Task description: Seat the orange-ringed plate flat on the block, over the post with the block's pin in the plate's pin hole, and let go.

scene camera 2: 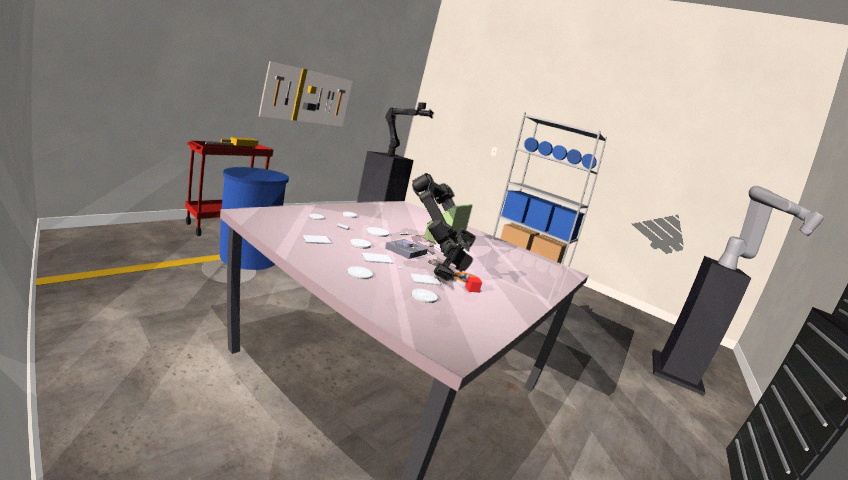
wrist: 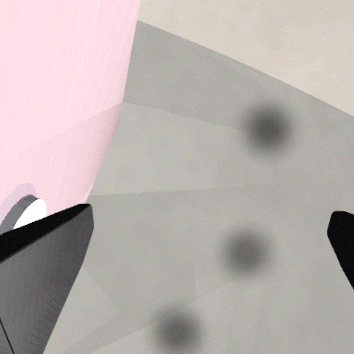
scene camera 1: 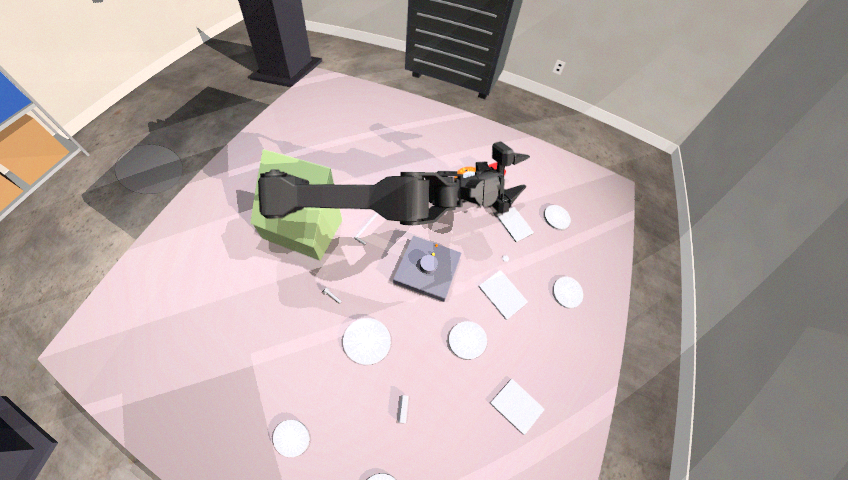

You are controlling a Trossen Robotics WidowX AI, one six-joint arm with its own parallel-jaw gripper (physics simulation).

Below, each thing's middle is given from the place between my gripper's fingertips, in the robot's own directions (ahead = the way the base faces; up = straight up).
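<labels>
Grey block [scene camera 1: 409, 275]: my gripper 90 mm above it, 320 mm to the left of it, 160 mm past it.
</labels>
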